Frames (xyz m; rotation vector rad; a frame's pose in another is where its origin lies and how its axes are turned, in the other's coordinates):
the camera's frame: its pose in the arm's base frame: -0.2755 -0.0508 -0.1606 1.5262 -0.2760 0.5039
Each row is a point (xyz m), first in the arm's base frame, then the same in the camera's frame.
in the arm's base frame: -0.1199 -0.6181 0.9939
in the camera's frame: 0.6043 0.9572 0.6305
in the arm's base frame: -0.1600 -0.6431 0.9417
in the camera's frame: 0.5412 0.9312 0.6475
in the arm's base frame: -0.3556 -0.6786 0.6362
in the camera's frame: 0.2210 0.7569 0.6432
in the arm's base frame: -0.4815 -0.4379 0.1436
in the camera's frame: -0.0887 0.3769 0.3673
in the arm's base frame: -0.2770 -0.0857 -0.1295
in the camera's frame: 0.0086 0.0291 0.0356
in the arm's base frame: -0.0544 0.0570 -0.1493
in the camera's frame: 0.2125 -0.0986 -0.0758
